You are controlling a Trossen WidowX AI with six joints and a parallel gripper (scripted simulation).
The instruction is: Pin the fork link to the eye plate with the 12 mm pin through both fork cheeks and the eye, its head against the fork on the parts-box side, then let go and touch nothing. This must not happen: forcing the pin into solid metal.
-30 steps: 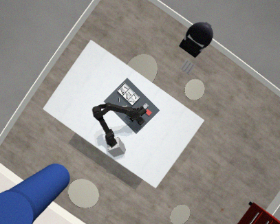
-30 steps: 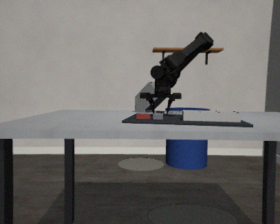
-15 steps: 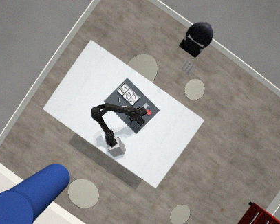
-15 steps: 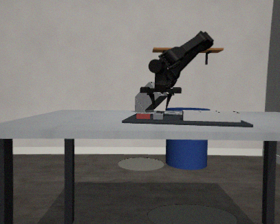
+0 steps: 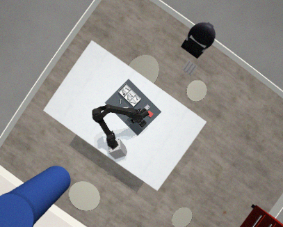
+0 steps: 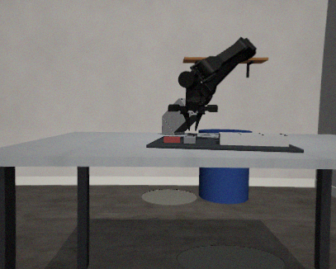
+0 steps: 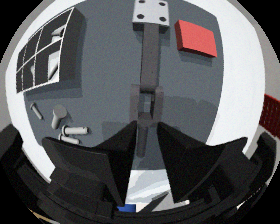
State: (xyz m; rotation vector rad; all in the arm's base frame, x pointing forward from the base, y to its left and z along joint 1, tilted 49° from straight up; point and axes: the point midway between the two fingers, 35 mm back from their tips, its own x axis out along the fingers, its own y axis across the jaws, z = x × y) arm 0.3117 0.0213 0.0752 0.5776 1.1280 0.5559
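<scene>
My gripper is now 6 cm above the fork link. Also, from my hand: grey pin: 10 cm to the left, 6 cm below, 5 cm behind; dark mat: 10 cm to the left, 7 cm below, 3 cm ahead; eye plate: 6 cm below, 5 cm ahead, 1 cm to the left.
</scene>
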